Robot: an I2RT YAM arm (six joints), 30 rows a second.
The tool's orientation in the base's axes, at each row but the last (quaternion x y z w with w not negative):
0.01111, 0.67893, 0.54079, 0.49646
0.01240, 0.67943, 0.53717, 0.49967
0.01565, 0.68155, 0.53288, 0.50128
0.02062, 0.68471, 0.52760, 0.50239
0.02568, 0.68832, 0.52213, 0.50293
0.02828, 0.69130, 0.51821, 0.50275
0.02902, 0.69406, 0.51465, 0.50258
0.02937, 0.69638, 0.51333, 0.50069
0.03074, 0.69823, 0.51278, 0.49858
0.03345, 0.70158, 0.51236, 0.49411
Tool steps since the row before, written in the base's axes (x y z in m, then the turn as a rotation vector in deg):
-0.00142, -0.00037, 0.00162, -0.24, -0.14, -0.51
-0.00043, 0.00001, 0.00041, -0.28, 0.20, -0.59
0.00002, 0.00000, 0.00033, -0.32, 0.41, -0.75
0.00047, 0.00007, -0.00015, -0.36, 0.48, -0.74
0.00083, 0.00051, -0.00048, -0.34, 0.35, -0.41
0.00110, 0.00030, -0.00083, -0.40, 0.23, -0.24
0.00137, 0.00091, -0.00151, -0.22, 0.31, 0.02
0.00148, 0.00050, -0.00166, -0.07, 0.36, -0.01
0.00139, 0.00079, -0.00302, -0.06, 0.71, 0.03
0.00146, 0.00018, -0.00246, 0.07, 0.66, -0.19
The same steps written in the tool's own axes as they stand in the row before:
-0.00056, 0.00180, -0.00112, 0.38, -0.31, -0.31
-0.00005, 0.00053, -0.00026, 0.64, -0.21, -0.10
-0.00023, 0.00023, 0.00004, 0.89, -0.22, 0.01
-0.00009, -0.00032, 0.00037, 0.94, -0.16, 0.04
0.00020, -0.00053, 0.00093, 0.64, 0.02, -0.02
0.00018, -0.00101, 0.00097, 0.49, 0.12, -0.14
0.00084, -0.00135, 0.00157, 0.27, 0.27, 0.05
0.00065, -0.00170, 0.00137, 0.24, 0.20, 0.20
0.00175, -0.00253, 0.00148, 0.40, 0.39, 0.44
0.00098, -0.00244, 0.00115, 0.45, 0.14, 0.50

